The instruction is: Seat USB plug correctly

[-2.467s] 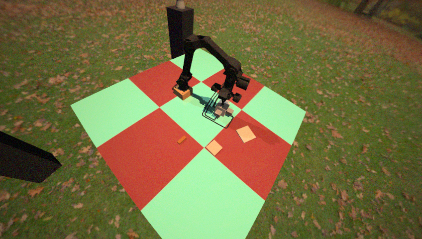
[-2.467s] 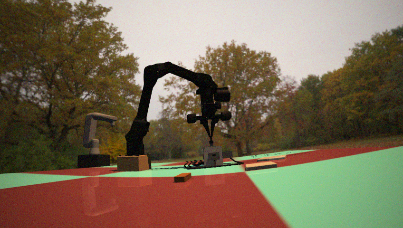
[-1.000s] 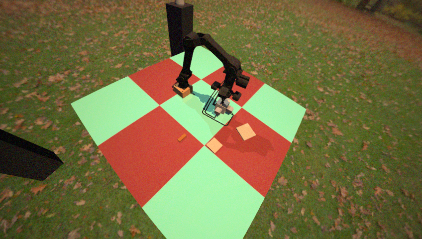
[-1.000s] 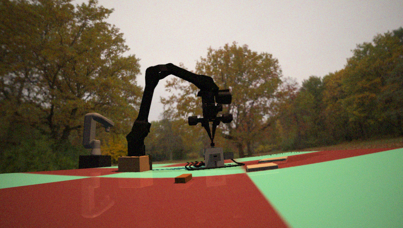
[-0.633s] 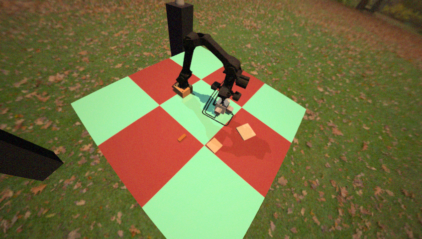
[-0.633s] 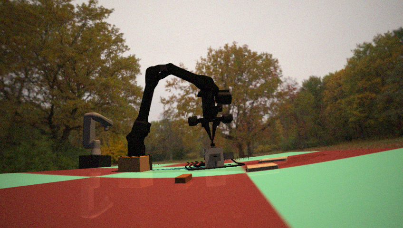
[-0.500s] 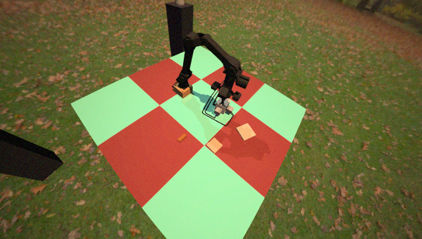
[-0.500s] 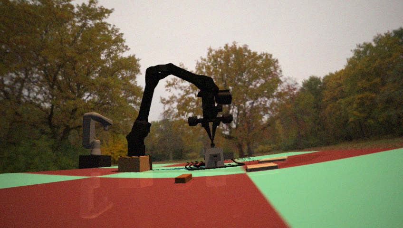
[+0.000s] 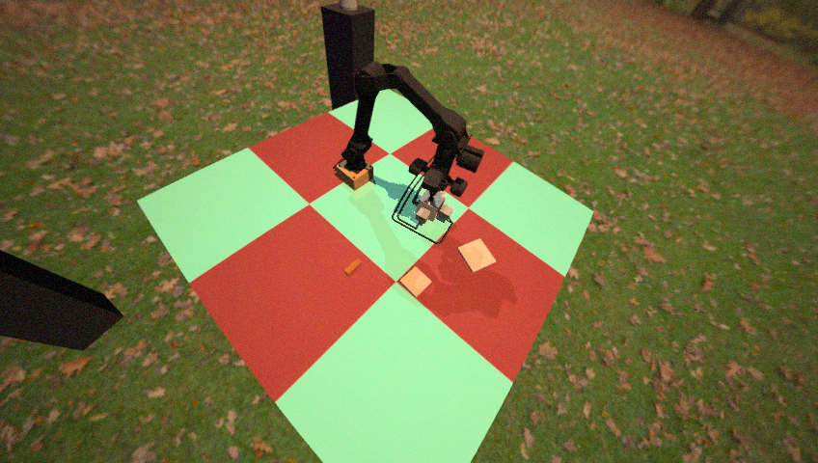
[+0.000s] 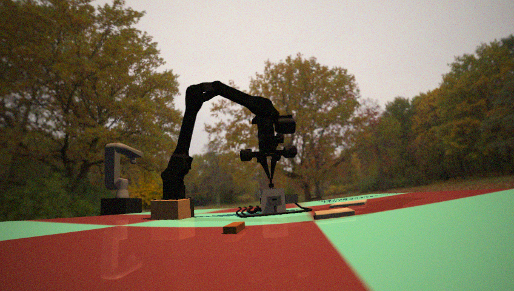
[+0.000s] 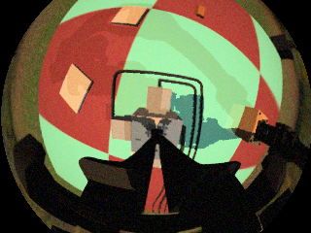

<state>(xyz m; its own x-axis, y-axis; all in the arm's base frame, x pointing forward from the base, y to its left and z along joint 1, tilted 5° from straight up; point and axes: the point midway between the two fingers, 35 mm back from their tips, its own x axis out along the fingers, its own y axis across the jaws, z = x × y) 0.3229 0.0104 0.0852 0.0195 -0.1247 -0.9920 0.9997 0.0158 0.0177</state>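
Right now the dark USB plug is 2 cm below my gripper tip. Also, from my gripper tip: orange block: 9 cm behind, 33 cm to the right, 10 cm below.
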